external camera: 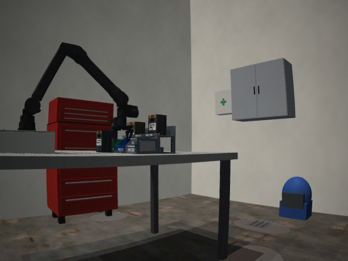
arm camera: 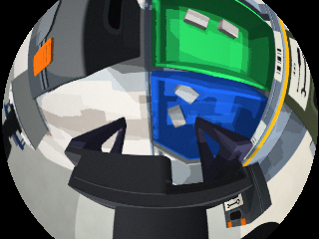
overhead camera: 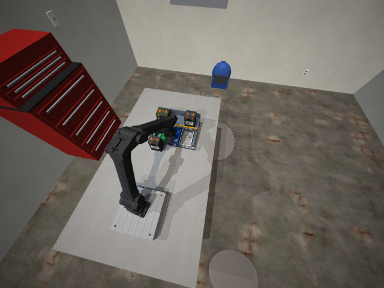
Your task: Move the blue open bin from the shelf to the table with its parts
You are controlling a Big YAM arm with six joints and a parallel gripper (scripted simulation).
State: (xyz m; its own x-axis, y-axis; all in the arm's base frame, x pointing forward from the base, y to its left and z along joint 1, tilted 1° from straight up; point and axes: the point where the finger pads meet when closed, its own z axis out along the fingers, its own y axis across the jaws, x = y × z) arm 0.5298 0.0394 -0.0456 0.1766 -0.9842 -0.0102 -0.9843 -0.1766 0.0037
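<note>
Now: hand 7 cm short of the blue open bin, 1 cm to the right of it and 2 cm above it. Round my hand: green bin (6 cm ahead, 12 cm to the left, 2 cm below); then yellow bar (13 cm ahead, 2 cm to the left, 4 cm above); then grey bin (9 cm ahead, 10 cm to the right, 2 cm below).
</note>
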